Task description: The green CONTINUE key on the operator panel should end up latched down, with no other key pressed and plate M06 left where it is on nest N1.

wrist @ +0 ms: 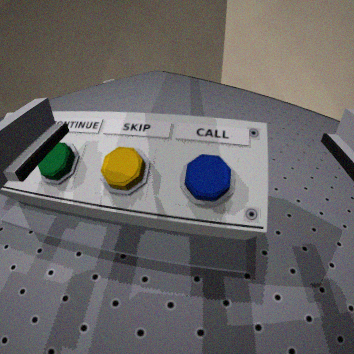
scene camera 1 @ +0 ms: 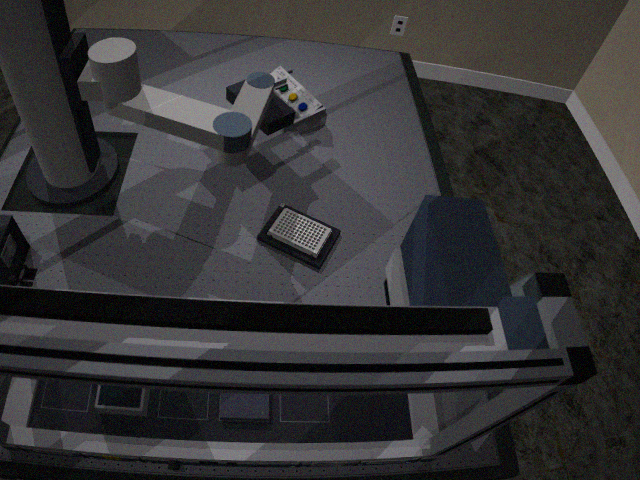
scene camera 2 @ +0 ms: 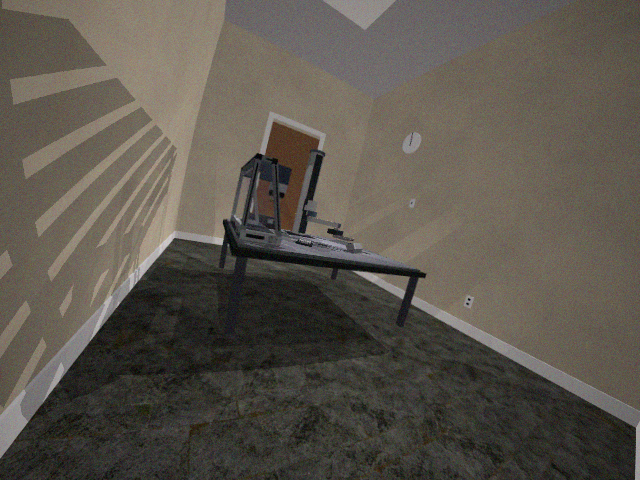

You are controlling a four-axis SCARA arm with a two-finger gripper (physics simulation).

The gripper (scene camera 1: 304, 94) holds nothing. Also in view: a white well plate (scene camera 1: 298, 231), a blue CALL button (wrist: 207, 176), a yellow SKIP button (wrist: 122, 168) and a green CONTINUE key (wrist: 58, 161).
The gripper shows as well in the wrist view (wrist: 194, 112). The wrist view misses the white well plate: it is out of frame.
